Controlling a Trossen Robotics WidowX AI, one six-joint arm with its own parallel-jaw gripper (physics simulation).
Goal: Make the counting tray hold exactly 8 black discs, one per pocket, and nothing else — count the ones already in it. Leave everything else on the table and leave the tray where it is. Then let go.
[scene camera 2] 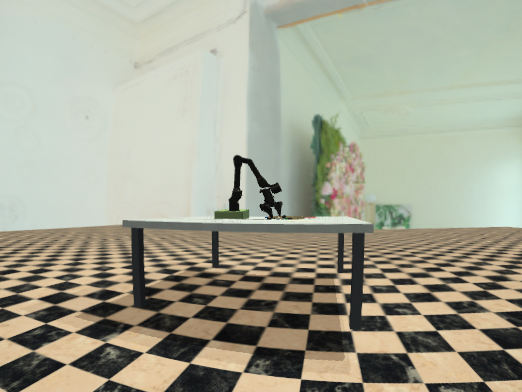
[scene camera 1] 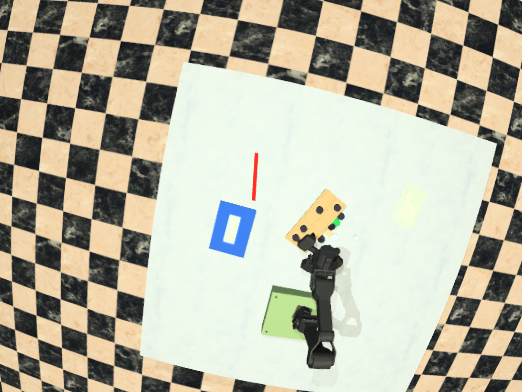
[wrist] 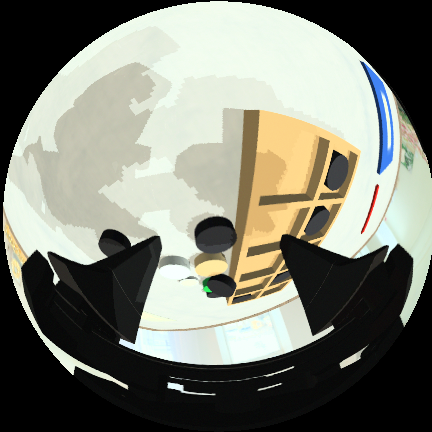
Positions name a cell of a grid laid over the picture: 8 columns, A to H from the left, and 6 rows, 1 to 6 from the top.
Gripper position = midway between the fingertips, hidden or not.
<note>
My gripper (wrist: E4) is open, with nothing in its grasp. Also in view: a tan counting tray (scene camera 1: E4).
The tan counting tray is seen too in the wrist view (wrist: F3).
</note>
